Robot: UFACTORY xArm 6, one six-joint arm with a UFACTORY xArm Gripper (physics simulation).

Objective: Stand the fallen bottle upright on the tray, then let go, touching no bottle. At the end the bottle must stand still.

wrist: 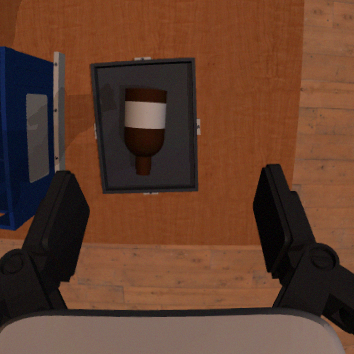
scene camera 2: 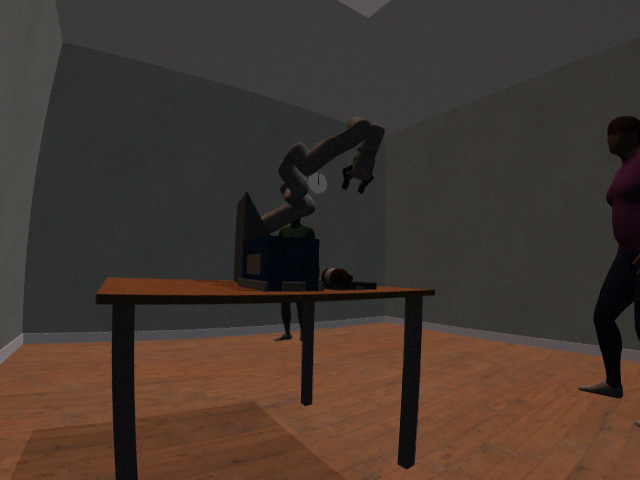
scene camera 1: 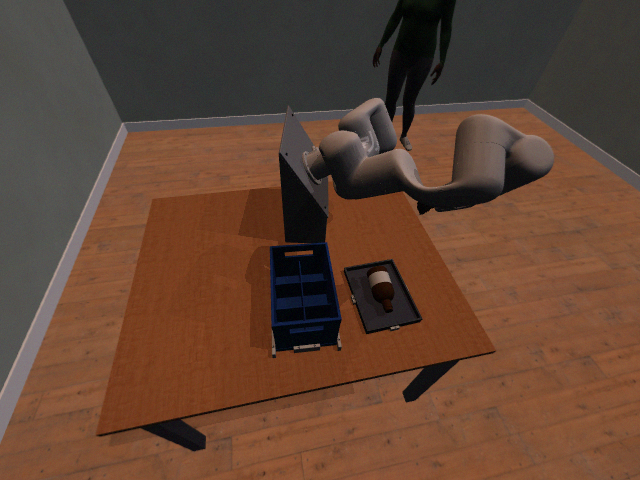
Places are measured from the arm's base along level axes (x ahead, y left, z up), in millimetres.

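Pixels of known places: gripper, fingertip midpoint: (wrist: 168, 187) (scene camera 2: 352, 190); arm's base, origin of the base link: (scene camera 2: 259, 228) (scene camera 1: 311, 168).
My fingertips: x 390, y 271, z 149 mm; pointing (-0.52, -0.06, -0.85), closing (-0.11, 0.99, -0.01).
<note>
For each thing: its middle in the pictures, then the offset to it from my fingertips. Level surfaces: height alone.
- brown bottle with a white label, body centre: (wrist: 144, 132) (scene camera 1: 382, 290) (scene camera 2: 339, 277) dy -67, dx +12, dz -371 mm
- dark tray, body centre: (wrist: 146, 128) (scene camera 1: 380, 293) (scene camera 2: 337, 284) dy -67, dx +6, dz -401 mm
- blue crate with compartments, body centre: (scene camera 1: 302, 294) (scene camera 2: 277, 264) dy -342, dx +26, dz -326 mm
- wooden table, its level: dz -413 mm
A brown bottle with a white label (scene camera 1: 381, 287) (scene camera 2: 337, 275) (wrist: 145, 122) lies on its side in the dark tray (scene camera 1: 366, 330) (scene camera 2: 369, 285) (wrist: 195, 150). In the wrist view its neck points toward the bottom of the picture, the gripper's side. My gripper (scene camera 2: 353, 189) (wrist: 168, 187) is open and empty, high above the tray and apart from the bottle. In scene camera 1 the arm hides most of the gripper.
A blue crate with compartments (scene camera 1: 339, 310) (scene camera 2: 289, 263) (wrist: 25, 65) stands beside the tray, held by pale brackets. A grey mounting stand (scene camera 1: 305, 217) (scene camera 2: 240, 248) carries the arm behind the crate. The wooden table (scene camera 1: 196, 320) ends beyond the tray. Two people stand around the room.
</note>
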